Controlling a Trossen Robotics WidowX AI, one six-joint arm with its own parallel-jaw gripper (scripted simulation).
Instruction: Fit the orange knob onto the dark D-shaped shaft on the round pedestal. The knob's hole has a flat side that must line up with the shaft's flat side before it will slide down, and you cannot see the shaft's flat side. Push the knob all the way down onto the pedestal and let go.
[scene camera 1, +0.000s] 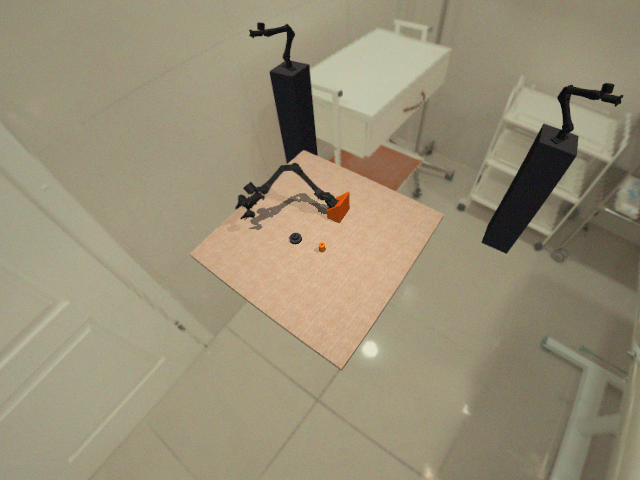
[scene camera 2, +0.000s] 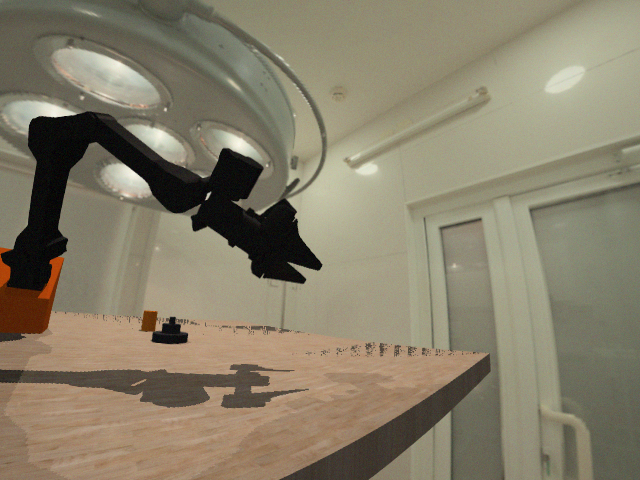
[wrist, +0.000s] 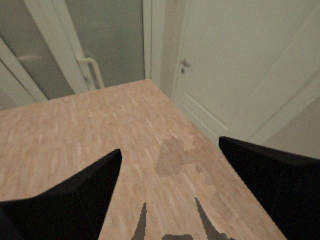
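Observation:
My gripper (scene camera 2: 312, 275) is open. The same gripper (wrist: 170, 147), also visible here, holds nothing.

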